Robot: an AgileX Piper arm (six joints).
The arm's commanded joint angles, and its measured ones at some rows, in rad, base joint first. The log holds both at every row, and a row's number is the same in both.
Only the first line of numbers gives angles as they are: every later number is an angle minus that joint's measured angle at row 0.
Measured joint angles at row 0:
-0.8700 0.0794 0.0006 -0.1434 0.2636 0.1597
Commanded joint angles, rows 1 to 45:
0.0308 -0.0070 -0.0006 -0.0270 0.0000 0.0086
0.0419 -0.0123 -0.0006 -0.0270 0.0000 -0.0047
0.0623 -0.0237 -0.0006 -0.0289 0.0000 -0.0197
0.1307 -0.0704 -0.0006 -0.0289 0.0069 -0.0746
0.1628 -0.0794 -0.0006 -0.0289 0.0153 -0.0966
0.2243 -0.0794 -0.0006 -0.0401 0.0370 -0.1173
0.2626 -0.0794 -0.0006 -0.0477 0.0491 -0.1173
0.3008 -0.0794 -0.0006 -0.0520 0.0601 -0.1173
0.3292 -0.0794 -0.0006 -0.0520 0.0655 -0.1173
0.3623 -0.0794 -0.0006 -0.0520 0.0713 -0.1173
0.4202 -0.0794 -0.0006 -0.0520 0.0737 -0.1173
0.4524 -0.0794 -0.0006 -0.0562 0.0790 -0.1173
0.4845 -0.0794 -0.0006 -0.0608 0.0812 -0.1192
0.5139 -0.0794 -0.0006 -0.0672 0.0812 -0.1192
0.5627 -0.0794 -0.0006 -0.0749 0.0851 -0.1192
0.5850 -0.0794 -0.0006 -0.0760 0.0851 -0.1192
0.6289 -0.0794 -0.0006 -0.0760 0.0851 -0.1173
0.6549 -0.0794 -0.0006 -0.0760 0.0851 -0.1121
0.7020 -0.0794 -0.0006 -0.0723 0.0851 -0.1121
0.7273 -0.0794 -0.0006 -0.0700 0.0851 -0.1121
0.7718 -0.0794 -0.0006 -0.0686 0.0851 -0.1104
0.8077 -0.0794 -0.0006 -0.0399 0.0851 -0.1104
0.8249 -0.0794 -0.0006 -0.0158 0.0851 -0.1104
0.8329 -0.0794 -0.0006 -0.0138 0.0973 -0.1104
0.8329 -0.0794 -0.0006 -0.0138 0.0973 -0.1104
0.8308 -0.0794 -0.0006 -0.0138 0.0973 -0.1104
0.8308 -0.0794 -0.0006 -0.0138 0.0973 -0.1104
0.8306 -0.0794 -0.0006 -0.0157 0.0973 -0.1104
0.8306 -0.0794 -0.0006 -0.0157 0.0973 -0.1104
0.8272 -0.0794 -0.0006 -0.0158 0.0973 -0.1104
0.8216 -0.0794 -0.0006 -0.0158 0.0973 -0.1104
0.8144 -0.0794 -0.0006 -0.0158 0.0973 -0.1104
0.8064 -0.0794 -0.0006 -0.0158 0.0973 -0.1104
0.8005 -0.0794 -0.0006 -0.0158 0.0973 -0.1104
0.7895 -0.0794 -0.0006 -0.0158 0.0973 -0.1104
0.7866 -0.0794 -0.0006 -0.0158 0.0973 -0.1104
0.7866 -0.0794 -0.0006 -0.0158 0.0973 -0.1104
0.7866 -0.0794 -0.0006 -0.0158 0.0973 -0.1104
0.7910 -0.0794 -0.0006 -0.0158 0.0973 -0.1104
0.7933 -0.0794 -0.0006 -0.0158 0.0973 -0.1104
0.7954 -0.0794 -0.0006 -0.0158 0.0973 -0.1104
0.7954 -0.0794 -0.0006 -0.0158 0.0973 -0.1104
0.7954 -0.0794 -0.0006 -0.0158 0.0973 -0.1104
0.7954 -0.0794 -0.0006 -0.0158 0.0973 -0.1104
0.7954 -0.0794 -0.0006 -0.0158 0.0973 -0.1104
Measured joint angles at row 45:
0.7938 -0.0732 0.0000 -0.0197 0.1028 -0.1109
